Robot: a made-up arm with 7 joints.
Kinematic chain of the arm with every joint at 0, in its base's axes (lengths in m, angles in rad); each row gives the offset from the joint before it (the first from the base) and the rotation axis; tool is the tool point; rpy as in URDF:
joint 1: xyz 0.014 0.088 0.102 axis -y
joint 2: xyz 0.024 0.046 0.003 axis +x
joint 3: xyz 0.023 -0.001 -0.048 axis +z
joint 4: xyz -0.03 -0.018 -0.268 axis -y
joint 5: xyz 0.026 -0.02 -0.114 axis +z
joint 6: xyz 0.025 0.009 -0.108 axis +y
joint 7: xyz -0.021 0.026 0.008 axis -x
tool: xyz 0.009 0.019 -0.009 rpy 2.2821 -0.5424 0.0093
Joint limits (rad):
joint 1: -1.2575..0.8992
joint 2: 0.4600..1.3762
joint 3: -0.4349..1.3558
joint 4: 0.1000..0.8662
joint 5: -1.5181..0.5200
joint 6: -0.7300..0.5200
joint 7: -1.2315..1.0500
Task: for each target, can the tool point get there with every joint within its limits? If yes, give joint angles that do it. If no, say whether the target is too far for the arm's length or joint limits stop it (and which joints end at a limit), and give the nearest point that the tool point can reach.
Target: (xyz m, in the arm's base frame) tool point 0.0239 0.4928 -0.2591
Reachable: yes | joints -0.4700 0.6528 0.7807 0.5849 -0.9623 0.1712 0.8084
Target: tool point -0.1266 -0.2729 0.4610
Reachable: no: joint limits stop it (at a limit: joint 1, joint 2, joint 3, joint 4, joint 5, joint 6, joint 7) | nearest point -0.3109 0.1899 -0.1870 | short by 0.817 m
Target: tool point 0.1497 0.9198 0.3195
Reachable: no: too far | nearest point 0.1188 0.6689 0.1875 | short by 0.285 m
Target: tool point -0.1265 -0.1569 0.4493
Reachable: no: joint limits stop it (at a limit: joint 1, joint 2, joint 4, joint 6) | nearest point 0.0295 0.5379 0.2559 | short by 0.738 m
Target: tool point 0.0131 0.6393 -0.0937
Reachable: yes | joints -0.6046 1.2285 0.3031 0.1799 -0.4831 0.3235 0.7034
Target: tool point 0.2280 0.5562 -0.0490
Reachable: yes | joints 0.3902 0.9930 0.3628 0.4074 -0.2538 0.3374 -1.0187
